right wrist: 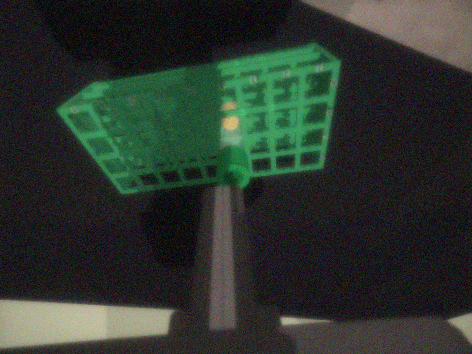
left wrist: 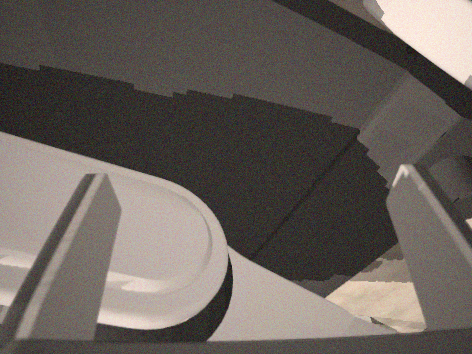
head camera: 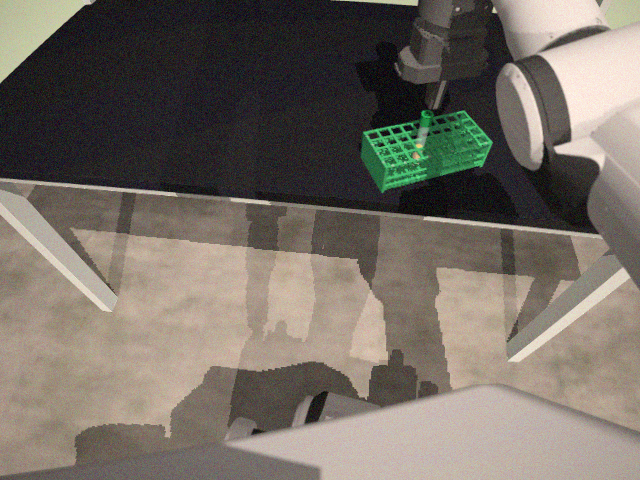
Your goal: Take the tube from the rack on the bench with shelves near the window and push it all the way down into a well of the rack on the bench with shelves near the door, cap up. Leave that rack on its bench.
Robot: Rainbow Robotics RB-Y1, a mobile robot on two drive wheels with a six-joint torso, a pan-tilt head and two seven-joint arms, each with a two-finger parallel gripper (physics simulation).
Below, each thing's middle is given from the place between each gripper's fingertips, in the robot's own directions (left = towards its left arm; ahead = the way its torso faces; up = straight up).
My left hand is 52 cm short of the tube [right wrist: 232, 168], 50 cm to the left of it and 50 cm below it. The rest, counted from my left hand: green wire rack [head camera: 467, 146] (54 cm ahead, 52 cm to the right, 46 cm above).
My right gripper is now 7 cm above the tube. Also, from my right hand: green wire rack 10 cm below, 2 cm to the right, 2 cm ahead.
